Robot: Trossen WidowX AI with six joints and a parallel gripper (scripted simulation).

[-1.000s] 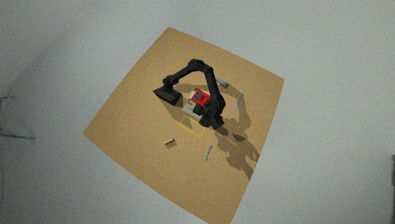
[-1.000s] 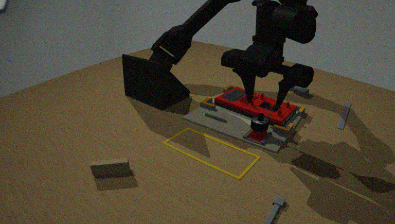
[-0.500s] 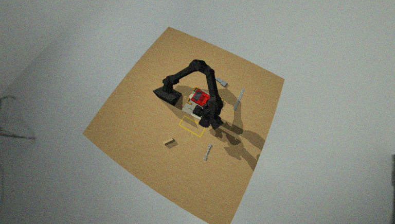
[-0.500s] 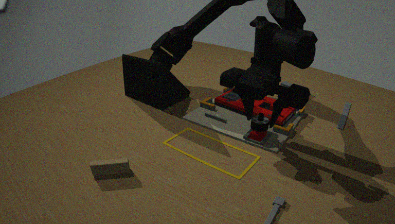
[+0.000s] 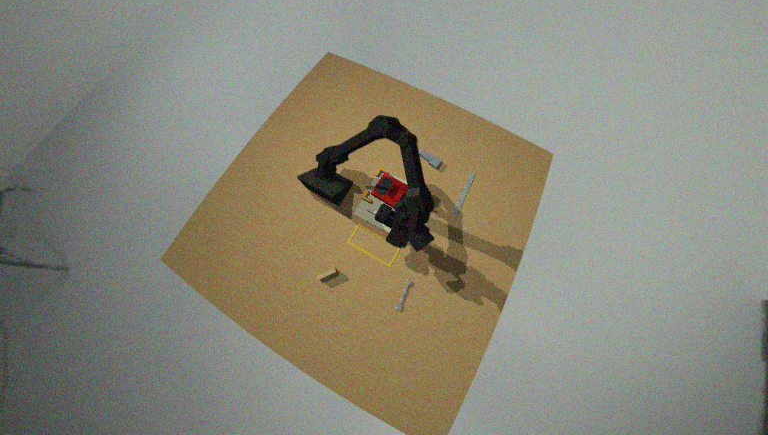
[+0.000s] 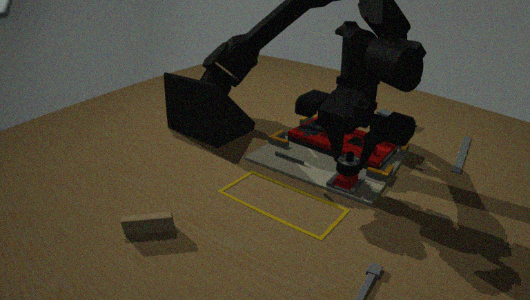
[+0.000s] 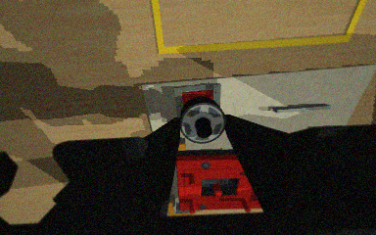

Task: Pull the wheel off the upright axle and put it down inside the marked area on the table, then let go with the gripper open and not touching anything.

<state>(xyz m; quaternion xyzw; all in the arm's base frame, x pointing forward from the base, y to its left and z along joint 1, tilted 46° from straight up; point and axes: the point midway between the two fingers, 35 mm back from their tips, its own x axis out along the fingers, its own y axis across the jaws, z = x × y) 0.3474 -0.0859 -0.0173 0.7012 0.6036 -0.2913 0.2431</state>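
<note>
The grey baseplate is 10 cm to the left of my gripper tip, 5 cm behind it and 3 cm below it. Also, from my gripper tip: tan block 26 cm to the right, 19 cm behind, 3 cm below.
</note>
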